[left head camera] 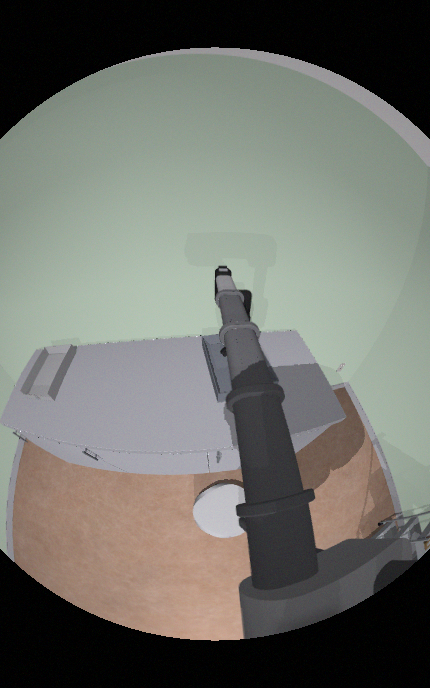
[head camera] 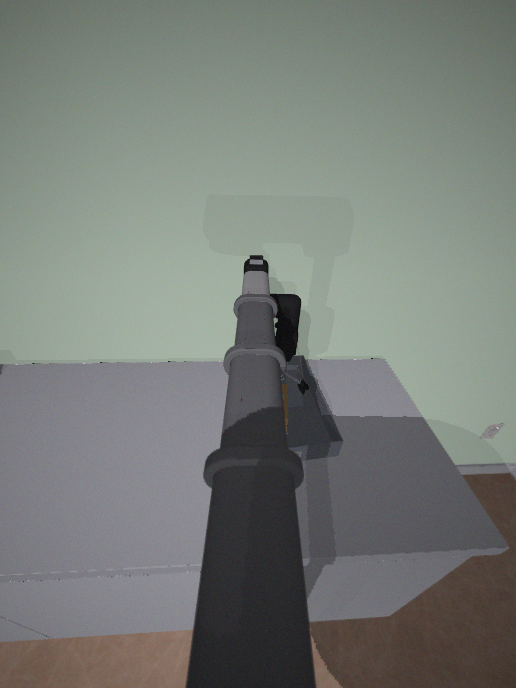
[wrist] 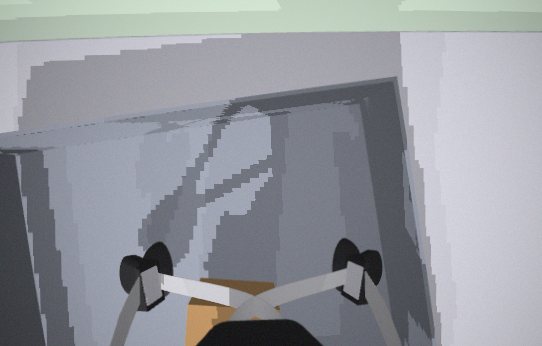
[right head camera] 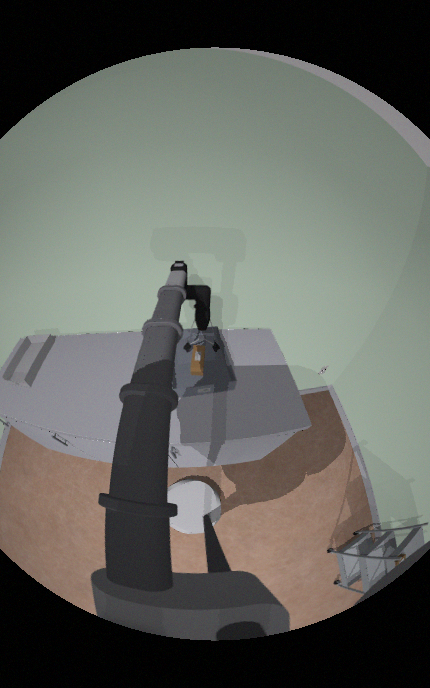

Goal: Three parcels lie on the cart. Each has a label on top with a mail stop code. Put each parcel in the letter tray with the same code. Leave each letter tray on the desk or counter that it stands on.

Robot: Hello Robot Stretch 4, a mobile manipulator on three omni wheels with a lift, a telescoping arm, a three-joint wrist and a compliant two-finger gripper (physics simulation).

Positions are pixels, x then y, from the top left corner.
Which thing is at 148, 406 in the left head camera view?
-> A grey counter.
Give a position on a grey counter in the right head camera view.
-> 264, 409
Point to a grey letter tray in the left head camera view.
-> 217, 364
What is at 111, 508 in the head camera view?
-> A grey counter.
